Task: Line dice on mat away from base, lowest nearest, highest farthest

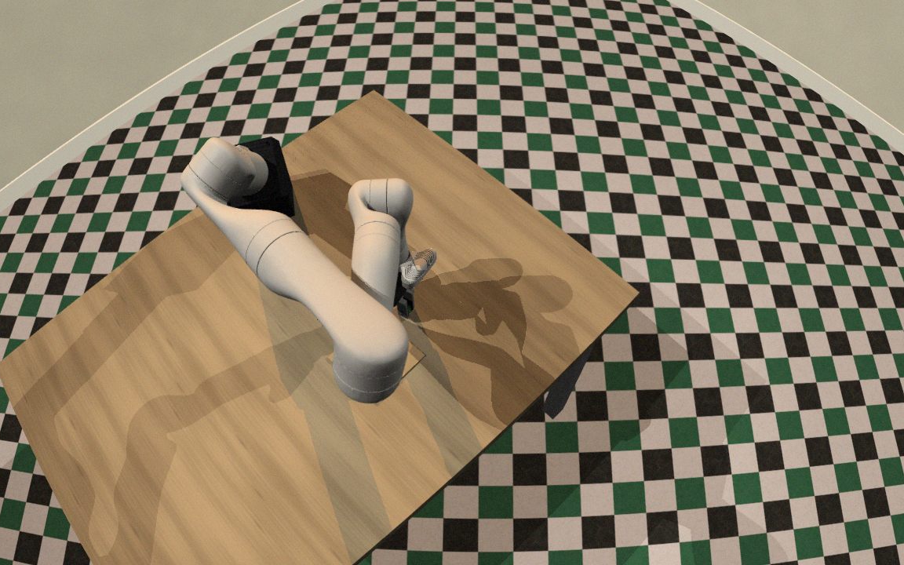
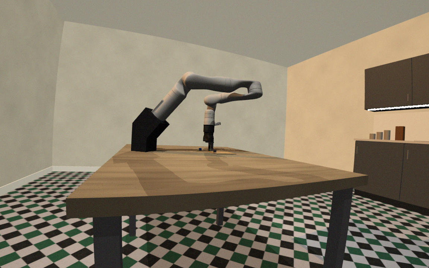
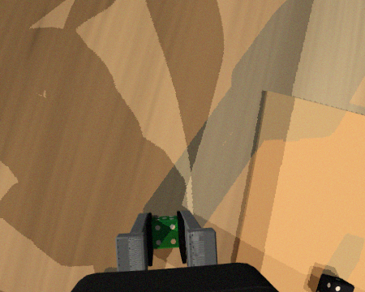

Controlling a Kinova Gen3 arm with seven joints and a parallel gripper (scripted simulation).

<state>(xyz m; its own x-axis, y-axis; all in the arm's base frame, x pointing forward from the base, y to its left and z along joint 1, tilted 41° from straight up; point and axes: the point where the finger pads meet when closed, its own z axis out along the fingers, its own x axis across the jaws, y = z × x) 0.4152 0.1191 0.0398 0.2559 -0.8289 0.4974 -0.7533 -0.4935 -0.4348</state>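
My gripper is now 40 mm short of the orange mat, 110 mm to the left of it and 20 mm above it. Round my hand: green die: 10 mm below; blue die: 70 mm behind, 30 mm to the left, 10 mm below; black die: 10 mm behind, 110 mm to the right, 10 mm below.
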